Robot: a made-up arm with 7 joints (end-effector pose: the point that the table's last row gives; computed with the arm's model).
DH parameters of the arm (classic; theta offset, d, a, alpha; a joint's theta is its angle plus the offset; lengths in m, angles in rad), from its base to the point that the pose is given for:
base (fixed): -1.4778 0 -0.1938 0
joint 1: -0.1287 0 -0.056 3.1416
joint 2: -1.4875 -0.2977 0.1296 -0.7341
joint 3: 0 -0.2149 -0.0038 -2.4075
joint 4: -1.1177 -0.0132 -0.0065 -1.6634
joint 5: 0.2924 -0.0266 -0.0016 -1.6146
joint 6: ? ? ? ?
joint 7: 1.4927 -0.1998 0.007 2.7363
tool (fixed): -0.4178 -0.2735 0 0
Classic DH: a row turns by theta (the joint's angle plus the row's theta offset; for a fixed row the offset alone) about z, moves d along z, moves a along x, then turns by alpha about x.
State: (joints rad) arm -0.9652 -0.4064 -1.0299 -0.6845 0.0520 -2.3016 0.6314
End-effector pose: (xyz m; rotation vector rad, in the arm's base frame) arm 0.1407 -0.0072 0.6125 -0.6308 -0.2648 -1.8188
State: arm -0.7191 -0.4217 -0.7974 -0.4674 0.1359 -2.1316 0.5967
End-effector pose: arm 0.1346 0.0364 0.6069 -0.5518 -0.3433 -1.7054
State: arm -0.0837 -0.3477 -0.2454 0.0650 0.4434 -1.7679 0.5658
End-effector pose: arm 0.1151 0.0970 0.5575 -0.3397 -0.3372 -1.4258
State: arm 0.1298 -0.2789 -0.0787 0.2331 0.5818 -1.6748 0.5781
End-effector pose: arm 0.1166 0.1094 0.5353 -0.2964 -0.2793 -1.3336
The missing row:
joint 6: -0.1142 -0.2558 -0.1466 -1.2966
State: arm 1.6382 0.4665 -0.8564 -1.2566 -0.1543 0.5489 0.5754
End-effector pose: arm -0.2435 0.6464 0.5470 1.2644 1.1652 1.5482
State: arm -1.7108 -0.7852 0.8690 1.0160 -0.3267 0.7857 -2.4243
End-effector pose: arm 0.2224 0.3832 0.6430 -0.7555 1.3007 -1.8032
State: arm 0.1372 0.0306 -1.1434 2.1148 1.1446 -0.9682 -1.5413
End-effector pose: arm 0.1362 0.7540 0.3538 0.3367 -0.1698 3.0344
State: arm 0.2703 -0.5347 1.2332 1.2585 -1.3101 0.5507 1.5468
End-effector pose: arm -0.1154 0.5180 0.2659 -1.2855 0.0013 1.1707
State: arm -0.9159 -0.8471 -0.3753 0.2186 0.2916 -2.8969 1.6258
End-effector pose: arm 0.3037 0.1859 0.4426 0.6715 0.5326 -1.6206
